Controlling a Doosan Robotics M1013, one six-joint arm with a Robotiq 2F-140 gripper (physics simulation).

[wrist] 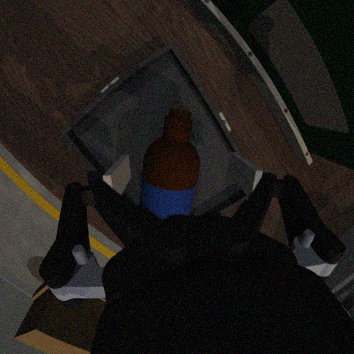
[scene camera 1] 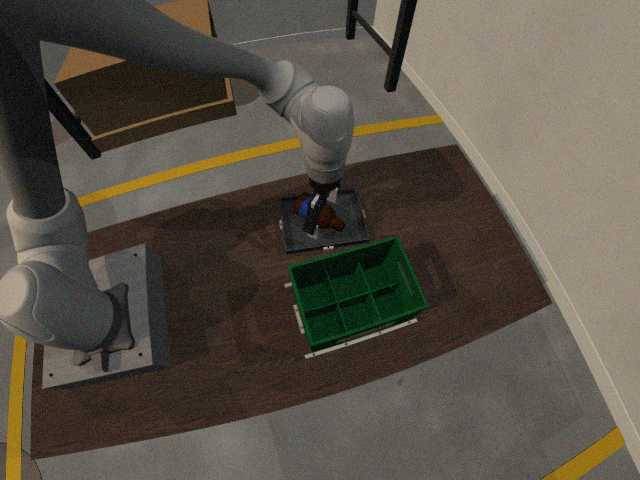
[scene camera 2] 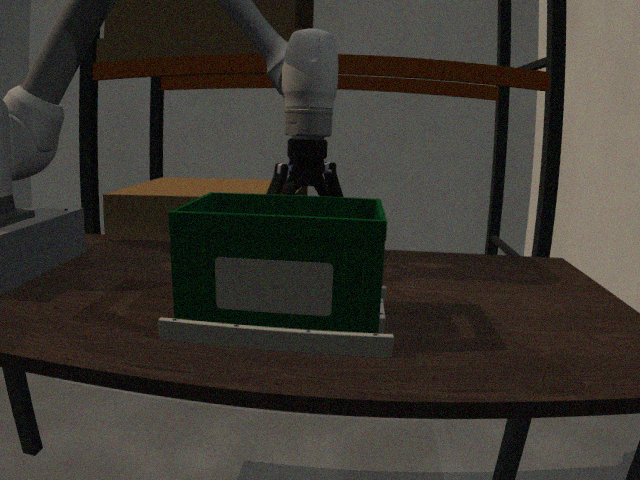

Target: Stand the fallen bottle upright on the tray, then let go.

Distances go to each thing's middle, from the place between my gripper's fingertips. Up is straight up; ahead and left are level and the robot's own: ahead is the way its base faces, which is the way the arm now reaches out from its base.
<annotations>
Now: hand 10 mm past the brown bottle [scene camera 1: 327, 218], 20 mm to the right of it and 10 mm above it.
</annotations>
